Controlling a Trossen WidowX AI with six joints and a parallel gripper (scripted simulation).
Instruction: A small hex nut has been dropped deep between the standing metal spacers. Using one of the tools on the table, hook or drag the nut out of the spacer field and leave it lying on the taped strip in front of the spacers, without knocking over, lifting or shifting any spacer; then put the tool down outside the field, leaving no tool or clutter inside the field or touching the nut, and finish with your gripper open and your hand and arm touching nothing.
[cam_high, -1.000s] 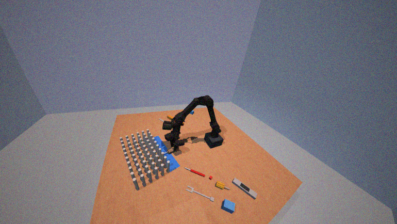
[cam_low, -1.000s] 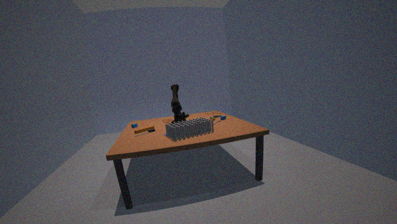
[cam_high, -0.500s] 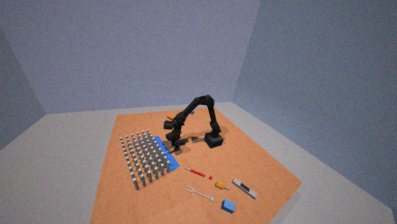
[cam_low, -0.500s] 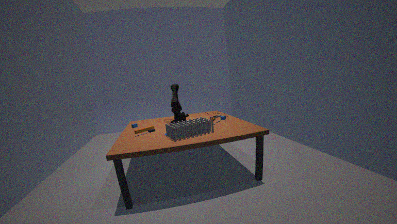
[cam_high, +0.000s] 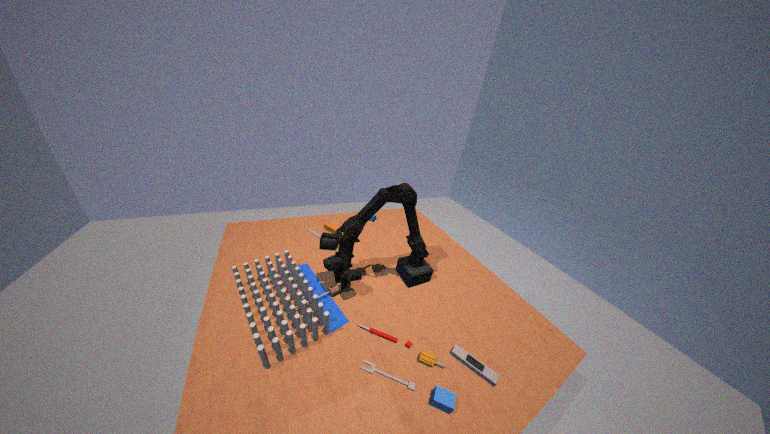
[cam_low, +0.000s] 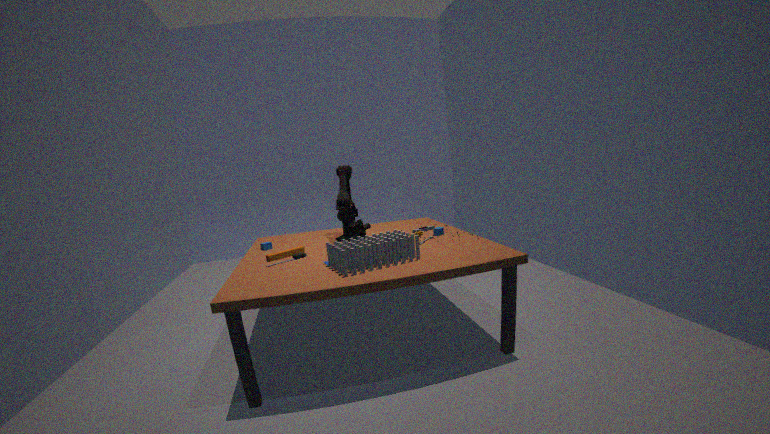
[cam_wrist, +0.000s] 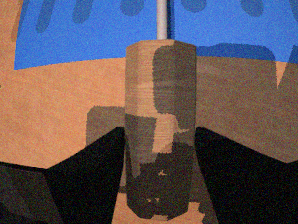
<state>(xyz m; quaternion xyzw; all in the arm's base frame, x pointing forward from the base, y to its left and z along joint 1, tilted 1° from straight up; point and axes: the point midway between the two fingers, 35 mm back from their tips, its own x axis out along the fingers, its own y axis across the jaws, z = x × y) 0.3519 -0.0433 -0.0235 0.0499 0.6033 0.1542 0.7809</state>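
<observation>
The blue taped strip lies 90 mm ahead of my gripper tip, 20 mm to the right of it and 20 mm below it. From my gripper tip the other things lie so: wooden-handled tool: 110 mm ahead, 20 mm to the left, 10 mm below; small red block: 320 mm to the left, 130 mm behind, 10 mm below; red screwdriver: 210 mm to the left, 30 mm behind, 10 mm below.
</observation>
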